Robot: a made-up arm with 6 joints.
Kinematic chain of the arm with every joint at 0, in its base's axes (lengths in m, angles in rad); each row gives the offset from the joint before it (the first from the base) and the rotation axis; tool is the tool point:
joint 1: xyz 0 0 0.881 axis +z
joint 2: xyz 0.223 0 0 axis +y
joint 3: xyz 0 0 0.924 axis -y
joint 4: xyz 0 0 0.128 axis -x
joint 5: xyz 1.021 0 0 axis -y
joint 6: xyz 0.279 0 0 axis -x
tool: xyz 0 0 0
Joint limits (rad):
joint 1: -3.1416..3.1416
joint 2: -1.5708..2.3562
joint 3: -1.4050..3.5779
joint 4: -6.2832..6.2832
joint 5: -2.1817..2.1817
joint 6: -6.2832..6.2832
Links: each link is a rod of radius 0.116 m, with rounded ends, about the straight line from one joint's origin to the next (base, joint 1, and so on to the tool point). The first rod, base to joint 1, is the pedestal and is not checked.
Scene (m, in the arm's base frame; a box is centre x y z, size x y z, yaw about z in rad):
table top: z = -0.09
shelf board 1: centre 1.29 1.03 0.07 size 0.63 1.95 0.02 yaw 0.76
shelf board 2: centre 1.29 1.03 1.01 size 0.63 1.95 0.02 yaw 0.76
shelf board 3: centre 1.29 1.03 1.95 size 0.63 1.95 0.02 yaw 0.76
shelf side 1: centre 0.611 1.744 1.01 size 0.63 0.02 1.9 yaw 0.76
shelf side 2: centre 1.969 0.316 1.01 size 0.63 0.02 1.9 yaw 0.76
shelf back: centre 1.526 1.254 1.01 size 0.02 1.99 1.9 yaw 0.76
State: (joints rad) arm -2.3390 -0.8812 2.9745 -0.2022 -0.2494 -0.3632
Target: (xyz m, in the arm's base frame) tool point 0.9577 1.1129 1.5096
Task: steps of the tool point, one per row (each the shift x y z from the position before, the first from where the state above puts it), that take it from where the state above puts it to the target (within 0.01 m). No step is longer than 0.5 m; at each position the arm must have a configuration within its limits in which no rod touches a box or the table.
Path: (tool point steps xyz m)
1: -0.1674 -0.1549 0.0027
2: -0.1857 -0.1808 -0.0029
3: 0.0525 0.1295 0.4439
4: -0.0664 -0.0048 0.4884
5: 0.1624 0.1631 0.0256
6: 0.1615 0.1448 -0.0254

